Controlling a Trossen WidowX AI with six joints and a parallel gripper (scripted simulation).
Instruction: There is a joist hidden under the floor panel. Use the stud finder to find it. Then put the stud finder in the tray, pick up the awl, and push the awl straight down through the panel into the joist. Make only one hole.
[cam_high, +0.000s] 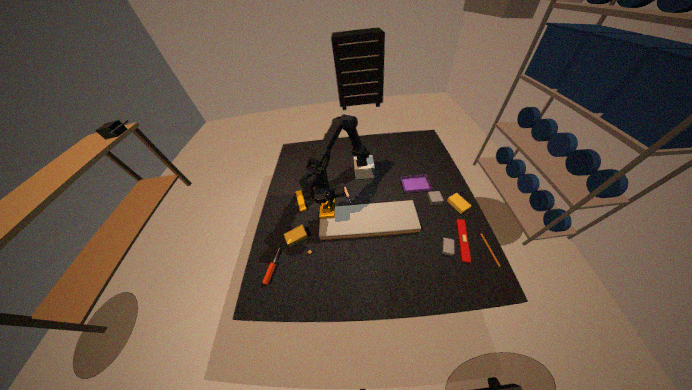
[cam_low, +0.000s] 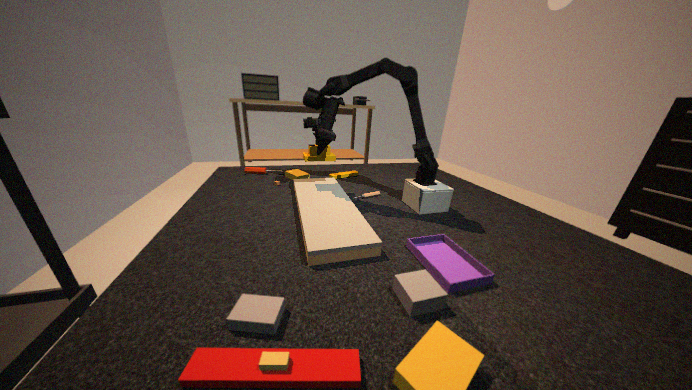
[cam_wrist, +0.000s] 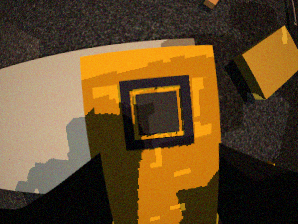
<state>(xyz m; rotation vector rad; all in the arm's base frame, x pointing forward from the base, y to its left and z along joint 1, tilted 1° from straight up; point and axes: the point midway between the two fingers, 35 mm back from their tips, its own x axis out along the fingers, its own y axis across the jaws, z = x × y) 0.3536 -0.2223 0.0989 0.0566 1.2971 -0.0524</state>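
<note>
Right now my gripper tip is 3 cm below the square indicator window and 2 cm short of it. From my gripper tip the other things lie so: purple tray 53 cm to the left, 19 cm behind, 15 cm below; then awl 17 cm behind, 16 cm below, 11 cm to the left; then stud finder 2 cm above, 1 cm ahead.
</note>
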